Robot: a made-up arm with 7 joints. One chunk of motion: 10 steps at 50 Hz.
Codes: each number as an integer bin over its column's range. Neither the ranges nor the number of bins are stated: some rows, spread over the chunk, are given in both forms.
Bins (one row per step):
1: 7 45 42 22 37 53 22
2: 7 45 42 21 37 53 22
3: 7 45 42 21 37 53 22
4: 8 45 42 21 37 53 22
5: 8 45 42 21 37 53 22
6: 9 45 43 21 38 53 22
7: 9 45 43 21 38 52 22
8: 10 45 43 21 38 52 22
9: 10 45 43 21 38 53 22
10: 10 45 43 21 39 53 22
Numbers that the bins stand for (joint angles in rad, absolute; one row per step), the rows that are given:
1: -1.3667 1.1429 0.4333 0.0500 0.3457 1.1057 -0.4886
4: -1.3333 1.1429 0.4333 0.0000 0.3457 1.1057 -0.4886
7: -1.3000 1.1429 0.4746 0.0000 0.4086 1.0543 -0.4886
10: -1.2667 1.1429 0.4746 0.0000 0.4714 1.1057 -0.4886
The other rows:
2: -1.3667 1.1429 0.4333 0.0000 0.3457 1.1057 -0.4886
3: -1.3667 1.1429 0.4333 0.0000 0.3457 1.1057 -0.4886
5: -1.3333 1.1429 0.4333 0.0000 0.3457 1.1057 -0.4886
6: -1.3000 1.1429 0.4746 0.0000 0.4086 1.1057 -0.4886
8: -1.2667 1.1429 0.4746 0.0000 0.4086 1.0543 -0.4886
9: -1.2667 1.1429 0.4746 0.0000 0.4086 1.1057 -0.4886

